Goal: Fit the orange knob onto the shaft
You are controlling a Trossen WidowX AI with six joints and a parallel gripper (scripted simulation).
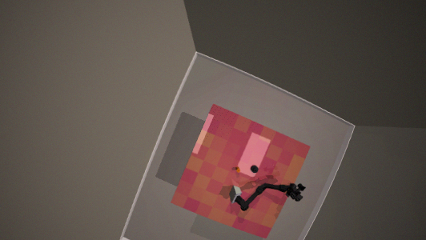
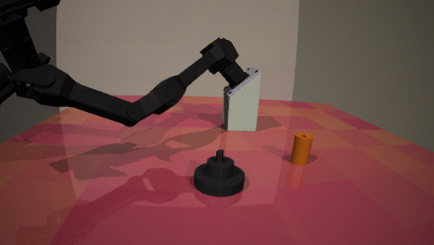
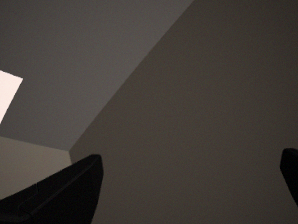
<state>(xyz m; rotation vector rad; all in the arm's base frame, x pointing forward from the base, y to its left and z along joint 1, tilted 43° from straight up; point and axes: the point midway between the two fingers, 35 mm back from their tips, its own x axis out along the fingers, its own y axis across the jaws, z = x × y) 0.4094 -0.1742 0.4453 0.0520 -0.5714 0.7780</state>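
Right now my gripper tip is 18 cm past the orange knob, 53 cm to the right of it and 32 cm above it. Round my gripper tip: dark pedestal 9 cm behind, 35 cm to the left, 32 cm below.
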